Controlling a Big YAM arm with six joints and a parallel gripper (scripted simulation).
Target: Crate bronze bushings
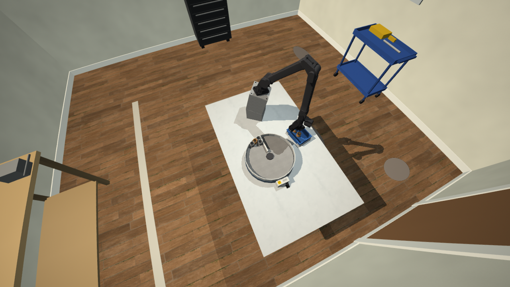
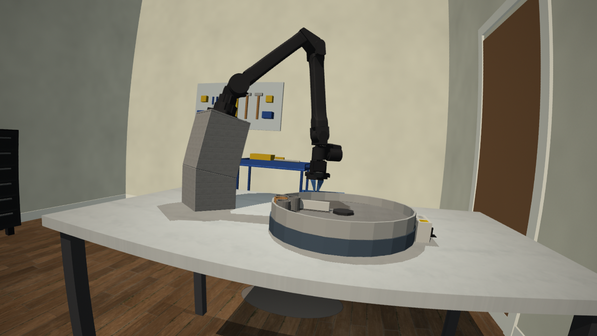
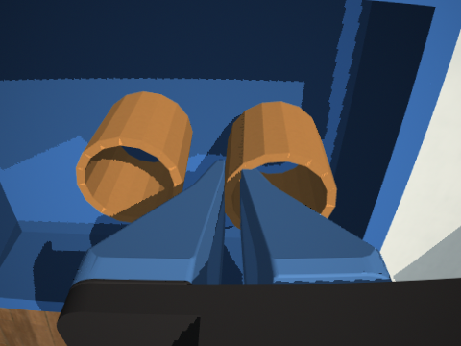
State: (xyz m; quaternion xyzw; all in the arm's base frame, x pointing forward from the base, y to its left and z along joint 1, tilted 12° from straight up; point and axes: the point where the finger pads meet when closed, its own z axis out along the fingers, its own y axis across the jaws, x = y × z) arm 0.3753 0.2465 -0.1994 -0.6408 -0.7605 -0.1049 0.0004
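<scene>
Right now my hand is 30 mm short of the blue crate, 20 mm above it and 10 mm to the right of it. Also, from my hand: round grey turning table: 350 mm to the right, 130 mm ahead, 10 mm above.
</scene>
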